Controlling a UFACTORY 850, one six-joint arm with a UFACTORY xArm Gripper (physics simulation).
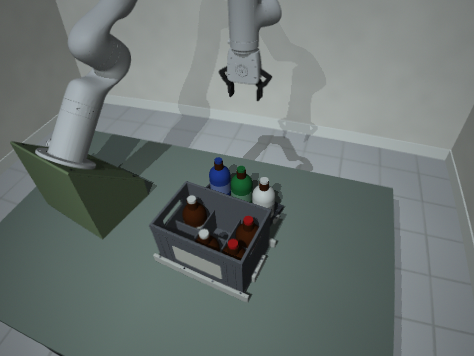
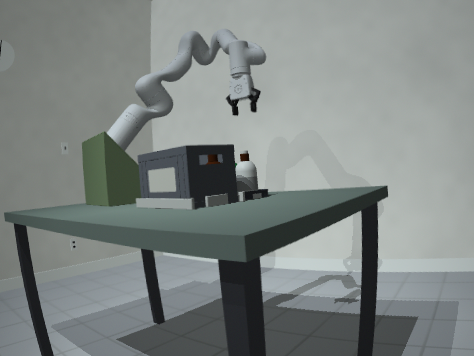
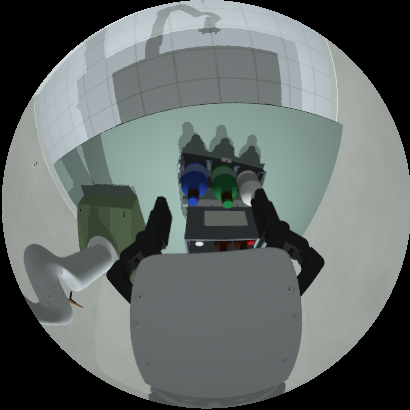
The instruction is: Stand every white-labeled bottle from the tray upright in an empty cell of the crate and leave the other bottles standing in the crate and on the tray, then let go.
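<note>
A white-labeled bottle with a white cap stands on the dark tray behind the crate. A green bottle and a blue bottle stand beside it in a row. In the crate stand brown bottles with white caps and with red caps. The back middle cell looks empty; the front left cell's floor is hidden. My gripper is open and empty, high above the tray and crate.
White rails lie along the crate's foot. The green wedge pedestal carries the arm's base to the left of the crate. The crate's walls rise between its cells and the tray.
</note>
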